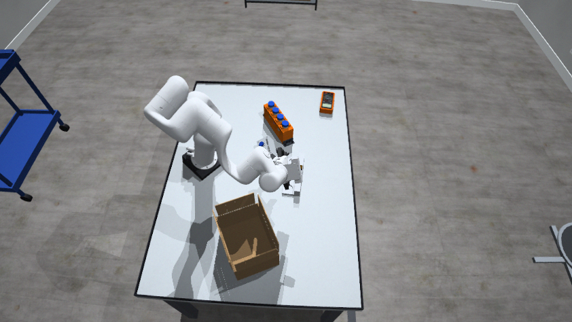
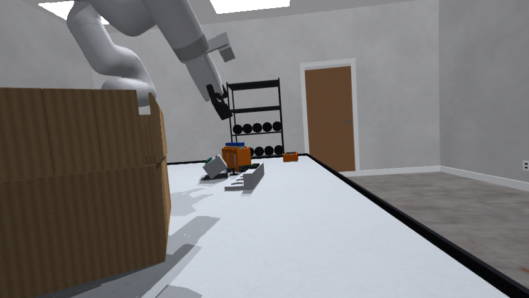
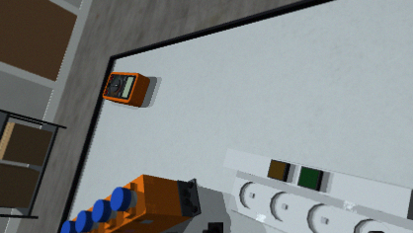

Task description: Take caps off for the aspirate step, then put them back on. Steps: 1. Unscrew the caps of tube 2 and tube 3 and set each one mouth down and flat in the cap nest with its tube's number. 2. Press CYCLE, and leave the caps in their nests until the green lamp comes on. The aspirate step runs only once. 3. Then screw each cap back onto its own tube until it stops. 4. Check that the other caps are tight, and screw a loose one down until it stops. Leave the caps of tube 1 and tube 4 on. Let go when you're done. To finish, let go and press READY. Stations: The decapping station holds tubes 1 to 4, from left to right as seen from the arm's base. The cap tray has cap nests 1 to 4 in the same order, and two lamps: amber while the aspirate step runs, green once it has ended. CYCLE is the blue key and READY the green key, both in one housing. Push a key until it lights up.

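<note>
Right now the blue cap is 110 mm behind my hand, 420 mm to the left of it and 120 mm below it. Also, from my hand: green key (140 mm behind, 180 mm to the left, 170 mm below); blue key (150 mm behind, 230 mm to the left, 170 mm below); grey key housing (130 mm behind, 210 mm to the left, 180 mm below).
</note>
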